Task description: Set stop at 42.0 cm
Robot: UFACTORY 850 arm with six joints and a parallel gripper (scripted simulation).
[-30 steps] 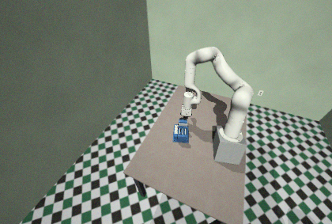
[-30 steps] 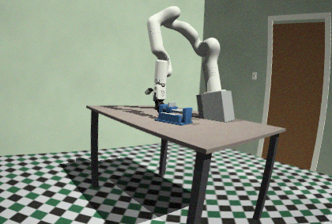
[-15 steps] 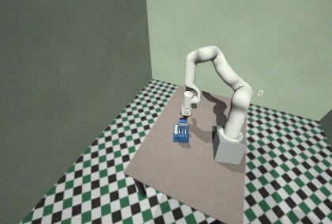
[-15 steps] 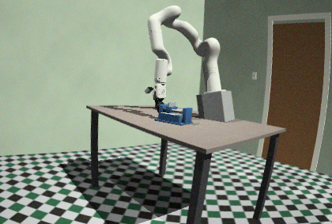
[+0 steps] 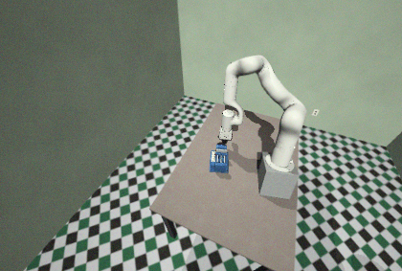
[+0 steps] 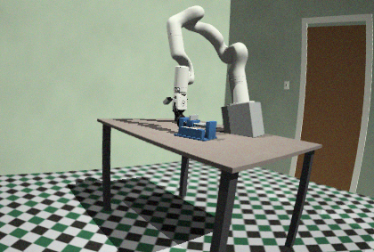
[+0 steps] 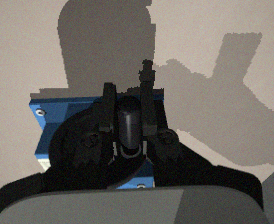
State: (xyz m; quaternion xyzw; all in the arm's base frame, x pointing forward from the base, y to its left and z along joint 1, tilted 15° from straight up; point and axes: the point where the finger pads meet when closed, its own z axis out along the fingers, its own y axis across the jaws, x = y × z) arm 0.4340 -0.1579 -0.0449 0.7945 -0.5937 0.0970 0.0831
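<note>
My hand is 13 cm to the right of the stop block.
</note>
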